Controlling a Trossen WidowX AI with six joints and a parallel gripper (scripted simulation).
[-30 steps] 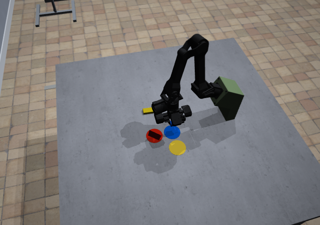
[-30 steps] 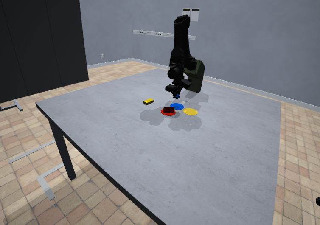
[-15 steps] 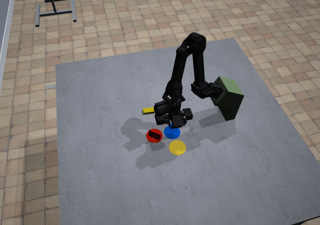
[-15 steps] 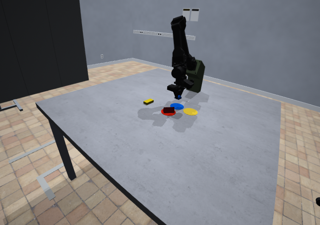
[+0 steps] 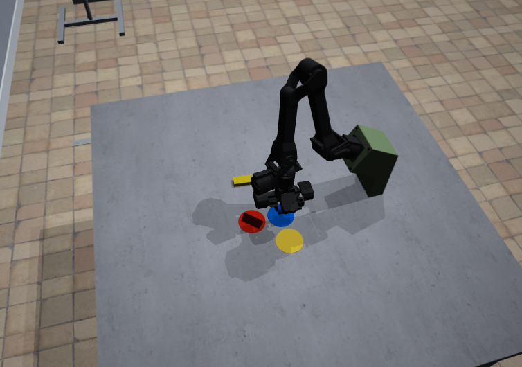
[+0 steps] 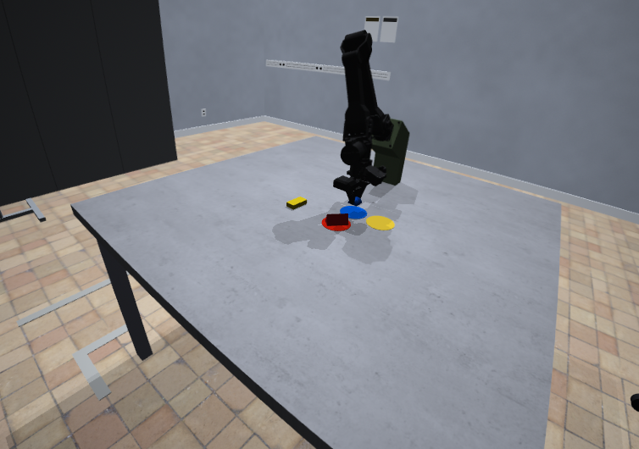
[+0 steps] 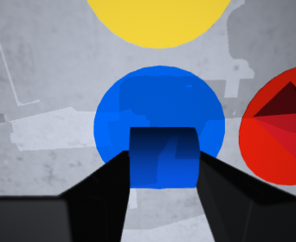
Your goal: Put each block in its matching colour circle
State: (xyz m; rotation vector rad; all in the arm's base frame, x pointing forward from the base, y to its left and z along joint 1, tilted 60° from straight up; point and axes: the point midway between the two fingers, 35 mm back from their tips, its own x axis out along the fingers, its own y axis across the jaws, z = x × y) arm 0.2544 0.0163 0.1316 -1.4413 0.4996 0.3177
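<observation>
Right now the blue circle is 70 mm below my hand. From my hand the other things lie so: yellow circle (20 mm ahead, 100 mm to the left, 70 mm below); then blue block (30 mm below); then dark red block (100 mm ahead, 20 mm to the right, 60 mm below).
</observation>
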